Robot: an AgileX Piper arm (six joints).
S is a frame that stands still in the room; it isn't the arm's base.
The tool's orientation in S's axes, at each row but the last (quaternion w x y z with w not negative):
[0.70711 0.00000 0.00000 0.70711]
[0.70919 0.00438 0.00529 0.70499]
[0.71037 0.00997 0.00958 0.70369]
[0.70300 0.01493 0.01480 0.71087]
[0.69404 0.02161 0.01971 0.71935]
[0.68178 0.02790 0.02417 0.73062]
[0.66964 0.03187 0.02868 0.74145]
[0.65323 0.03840 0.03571 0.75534]
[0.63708 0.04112 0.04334 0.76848]
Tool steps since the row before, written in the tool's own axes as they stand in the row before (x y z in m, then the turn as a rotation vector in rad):
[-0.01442 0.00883 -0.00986 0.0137 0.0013 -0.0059]
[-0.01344 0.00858 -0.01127 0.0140 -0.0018 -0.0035]
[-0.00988 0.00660 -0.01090 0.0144 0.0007 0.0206]
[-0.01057 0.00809 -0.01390 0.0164 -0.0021 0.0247]
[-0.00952 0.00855 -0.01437 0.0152 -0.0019 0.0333]
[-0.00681 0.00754 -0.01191 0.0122 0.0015 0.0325]
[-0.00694 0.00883 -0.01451 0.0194 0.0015 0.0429]
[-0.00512 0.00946 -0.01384 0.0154 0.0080 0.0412]
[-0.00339 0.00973 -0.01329 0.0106 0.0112 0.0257]
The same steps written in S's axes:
[-0.00883 -0.01442 -0.00986 -0.0013 0.0137 -0.0059]
[-0.00881 -0.01340 -0.01113 0.0018 0.0140 -0.0035]
[-0.00699 -0.00981 -0.01072 0.0000 0.0144 0.0206]
[-0.00855 -0.01066 -0.01355 0.0030 0.0164 0.0246]
[-0.00903 -0.00980 -0.01388 0.0033 0.0152 0.0332]
[-0.00791 -0.00728 -0.01138 0.0001 0.0120 0.0326]
[-0.00929 -0.00780 -0.01377 0.0002 0.0191 0.0430]
[-0.01002 -0.00648 -0.01284 -0.0058 0.0142 0.0420]
[-0.01044 -0.00532 -0.01206 -0.0098 0.0087 0.0269]

